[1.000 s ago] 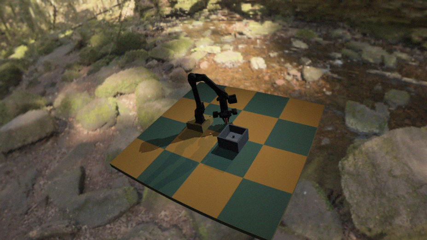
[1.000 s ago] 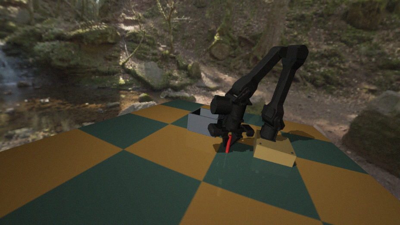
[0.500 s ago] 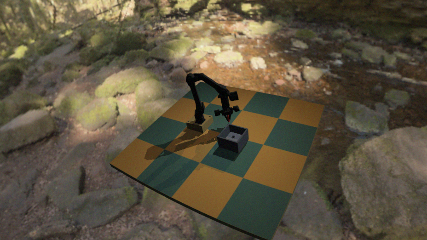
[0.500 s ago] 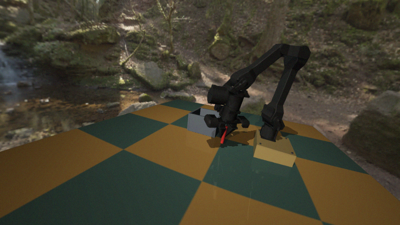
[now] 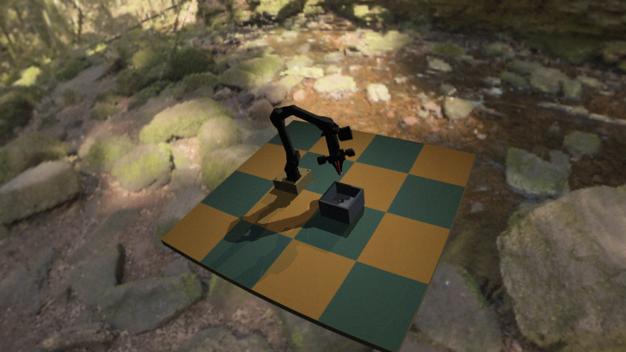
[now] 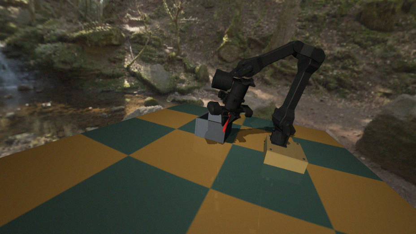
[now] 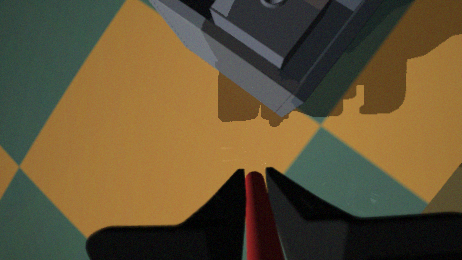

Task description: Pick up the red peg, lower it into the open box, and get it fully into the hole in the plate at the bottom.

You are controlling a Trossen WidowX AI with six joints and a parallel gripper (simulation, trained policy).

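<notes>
The grey plate is 14 cm to the right of my gripper tip, 8 cm ahead of it and 6 cm below it. Round my gripper tip: dark box 14 cm to the right, 8 cm below, 8 cm ahead; then red peg 2 cm above, 1 cm to the left, 1 cm behind.
</notes>
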